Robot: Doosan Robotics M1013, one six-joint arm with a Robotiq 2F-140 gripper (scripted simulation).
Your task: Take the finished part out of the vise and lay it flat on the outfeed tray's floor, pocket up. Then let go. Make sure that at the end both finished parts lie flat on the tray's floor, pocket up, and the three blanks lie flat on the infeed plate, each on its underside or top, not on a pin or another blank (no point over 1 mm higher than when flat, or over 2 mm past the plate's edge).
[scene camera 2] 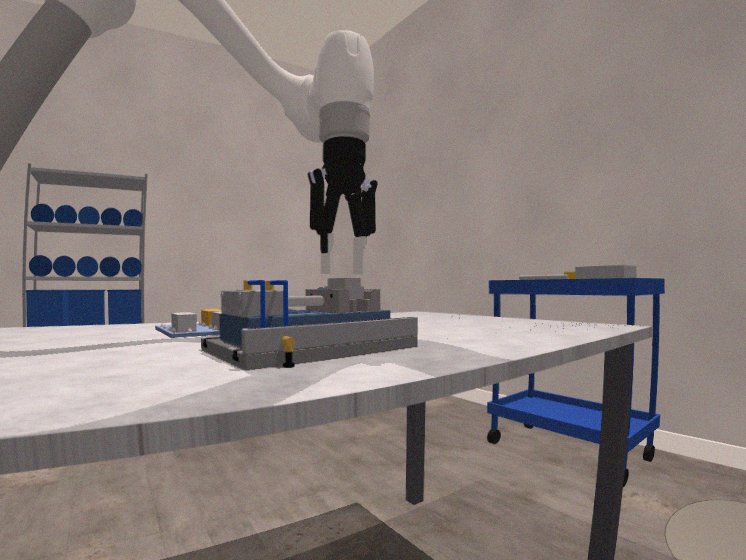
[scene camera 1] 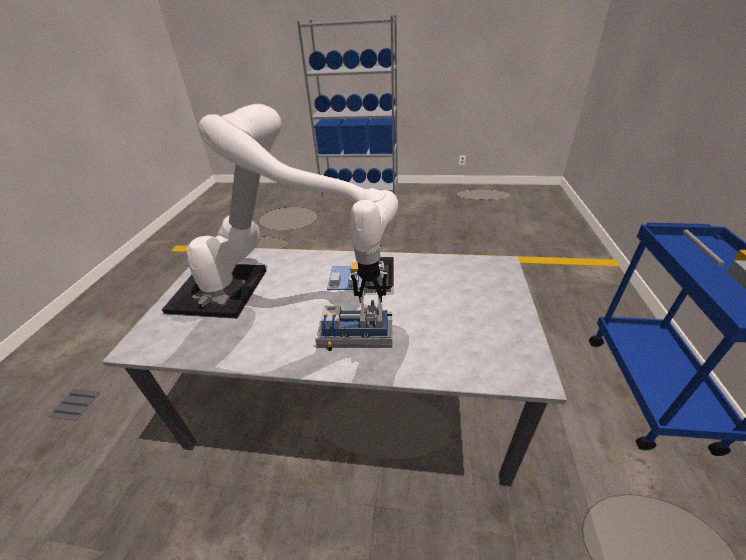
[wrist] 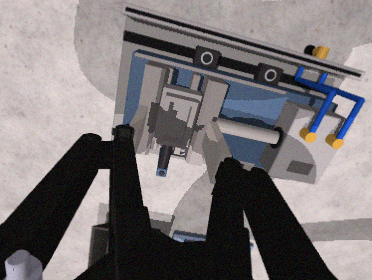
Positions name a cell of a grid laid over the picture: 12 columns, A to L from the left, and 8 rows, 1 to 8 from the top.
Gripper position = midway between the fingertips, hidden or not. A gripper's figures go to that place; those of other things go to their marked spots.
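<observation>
The gripper (wrist: F4) sits 220 mm from the lens, and there's a finished part (wrist: F4) that's 240 mm from the lens.
</observation>
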